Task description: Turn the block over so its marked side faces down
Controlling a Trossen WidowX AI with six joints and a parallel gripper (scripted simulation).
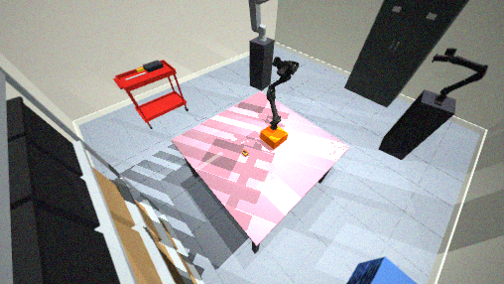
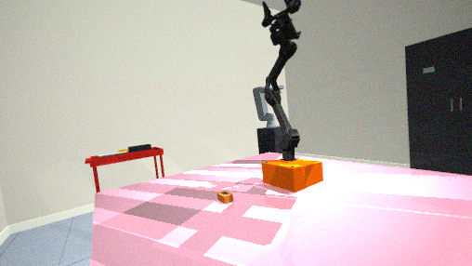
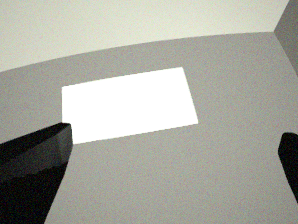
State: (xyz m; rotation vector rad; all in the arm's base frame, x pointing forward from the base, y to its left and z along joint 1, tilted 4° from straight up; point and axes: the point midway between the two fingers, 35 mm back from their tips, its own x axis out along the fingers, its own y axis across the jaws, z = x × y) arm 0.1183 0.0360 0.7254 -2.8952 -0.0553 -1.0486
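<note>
Right now the orange block is 830 mm below my gripper tip, 290 mm ahead of it and 110 mm to the right of it.
</note>
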